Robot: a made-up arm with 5 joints. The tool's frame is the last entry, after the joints.
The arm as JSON. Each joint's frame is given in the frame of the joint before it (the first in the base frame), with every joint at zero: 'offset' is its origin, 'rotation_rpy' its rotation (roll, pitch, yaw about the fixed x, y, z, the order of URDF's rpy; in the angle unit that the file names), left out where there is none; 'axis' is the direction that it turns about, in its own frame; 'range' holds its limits. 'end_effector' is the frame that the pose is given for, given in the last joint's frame.
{
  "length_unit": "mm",
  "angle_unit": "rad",
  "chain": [
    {
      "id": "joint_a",
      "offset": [
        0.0,
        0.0,
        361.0
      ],
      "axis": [
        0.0,
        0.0,
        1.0
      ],
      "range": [
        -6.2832,
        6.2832
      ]
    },
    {
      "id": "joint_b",
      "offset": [
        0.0,
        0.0,
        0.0
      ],
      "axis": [
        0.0,
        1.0,
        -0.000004
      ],
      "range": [
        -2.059,
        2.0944
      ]
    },
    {
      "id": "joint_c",
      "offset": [
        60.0,
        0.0,
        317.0
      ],
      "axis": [
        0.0,
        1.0,
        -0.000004
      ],
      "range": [
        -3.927,
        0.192
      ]
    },
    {
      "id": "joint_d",
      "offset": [
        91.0,
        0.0,
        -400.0
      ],
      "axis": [
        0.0,
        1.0,
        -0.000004
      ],
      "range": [
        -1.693,
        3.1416
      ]
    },
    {
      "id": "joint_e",
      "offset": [
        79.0,
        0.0,
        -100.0
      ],
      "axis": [
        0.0,
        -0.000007,
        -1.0
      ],
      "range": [
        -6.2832,
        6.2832
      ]
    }
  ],
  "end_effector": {
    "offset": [
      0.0,
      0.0,
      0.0
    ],
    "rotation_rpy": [
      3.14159,
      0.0,
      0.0
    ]
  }
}
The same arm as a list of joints. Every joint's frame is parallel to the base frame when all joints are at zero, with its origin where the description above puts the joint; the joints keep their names.
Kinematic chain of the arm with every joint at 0, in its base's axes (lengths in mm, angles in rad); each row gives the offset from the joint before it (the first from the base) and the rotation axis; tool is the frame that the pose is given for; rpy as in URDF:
joint_a: xyz 0 0 361 axis +z
joint_b: xyz 0 0 0 axis +y
joint_c: xyz 60 0 317 axis +y
joint_d: xyz 91 0 -400 axis +y
joint_e: xyz 79 0 -100 axis -z
tool: xyz 0 0 0 rpy 3.1416 0 0
Joint limits (rad, base to tool): -6.2832..6.2832 -2.059..2.0944 -3.927..0.192 -1.693..3.1416 -6.2832..6.2832

